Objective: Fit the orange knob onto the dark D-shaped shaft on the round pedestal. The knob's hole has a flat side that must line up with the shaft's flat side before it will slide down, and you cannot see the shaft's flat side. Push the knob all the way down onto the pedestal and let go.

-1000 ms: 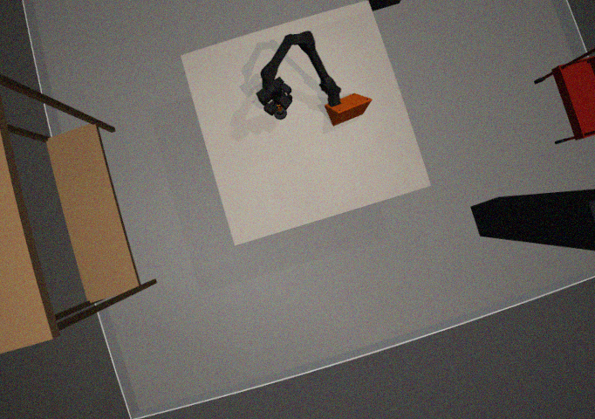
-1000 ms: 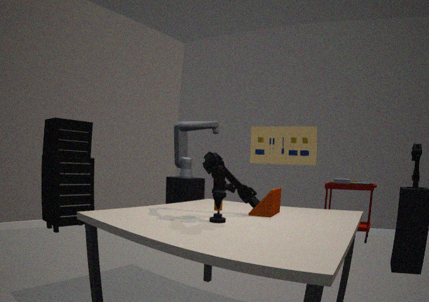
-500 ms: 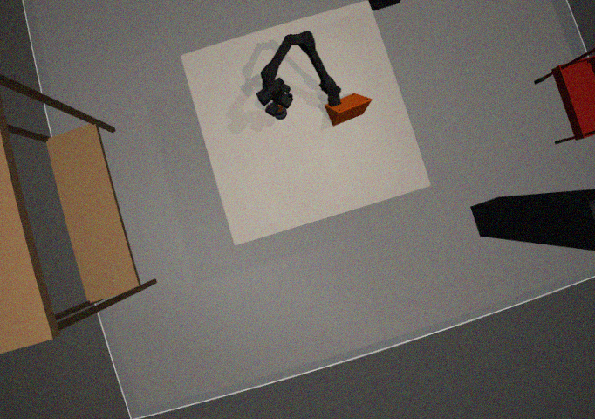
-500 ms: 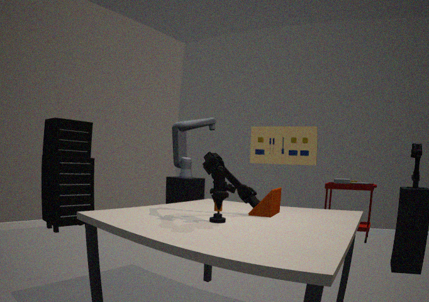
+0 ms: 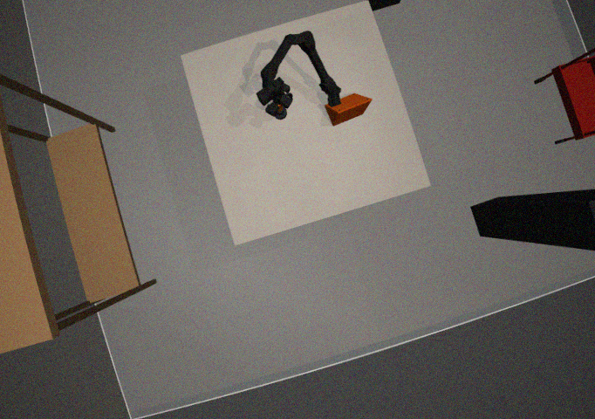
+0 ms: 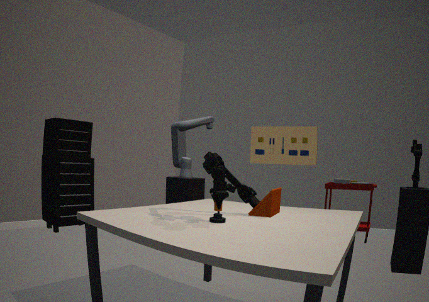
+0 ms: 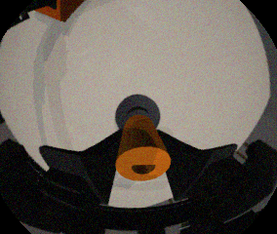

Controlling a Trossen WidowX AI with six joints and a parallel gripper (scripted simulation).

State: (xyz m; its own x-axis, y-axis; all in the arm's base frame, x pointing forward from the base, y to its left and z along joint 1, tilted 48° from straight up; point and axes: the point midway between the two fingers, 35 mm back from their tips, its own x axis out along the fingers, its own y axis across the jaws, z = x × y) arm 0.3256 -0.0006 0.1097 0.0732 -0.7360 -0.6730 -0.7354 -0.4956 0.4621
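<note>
My gripper tip is now 20 mm below the orange knob. Round my gripper tip: dark round pedestal (40 mm below).
</note>
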